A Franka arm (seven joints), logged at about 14 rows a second.
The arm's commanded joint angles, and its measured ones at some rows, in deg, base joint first. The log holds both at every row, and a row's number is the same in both.
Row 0, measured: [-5.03 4.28 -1.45 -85.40 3.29 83.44 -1.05]
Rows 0 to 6, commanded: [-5.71 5.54 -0.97 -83.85 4.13 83.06 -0.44]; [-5.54 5.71 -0.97 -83.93 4.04 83.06 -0.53]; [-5.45 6.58 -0.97 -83.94 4.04 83.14 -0.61]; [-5.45 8.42 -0.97 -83.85 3.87 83.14 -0.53]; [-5.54 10.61 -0.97 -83.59 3.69 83.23 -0.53]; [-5.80 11.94 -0.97 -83.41 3.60 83.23 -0.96]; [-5.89 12.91 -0.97 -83.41 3.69 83.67 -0.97]
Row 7, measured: [-5.03 9.43 -1.40 -85.38 3.35 83.71 -1.05]
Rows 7 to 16, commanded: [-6.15 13.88 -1.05 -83.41 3.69 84.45 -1.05]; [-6.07 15.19 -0.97 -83.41 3.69 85.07 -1.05]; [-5.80 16.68 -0.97 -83.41 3.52 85.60 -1.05]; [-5.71 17.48 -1.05 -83.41 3.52 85.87 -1.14]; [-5.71 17.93 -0.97 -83.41 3.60 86.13 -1.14]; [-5.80 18.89 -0.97 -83.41 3.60 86.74 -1.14]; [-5.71 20.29 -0.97 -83.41 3.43 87.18 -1.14]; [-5.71 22.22 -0.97 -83.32 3.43 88.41 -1.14]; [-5.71 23.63 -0.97 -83.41 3.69 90.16 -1.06]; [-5.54 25.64 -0.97 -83.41 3.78 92.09 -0.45]
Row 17, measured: [-5.18 21.43 -1.41 -85.18 3.35 90.09 -1.06]
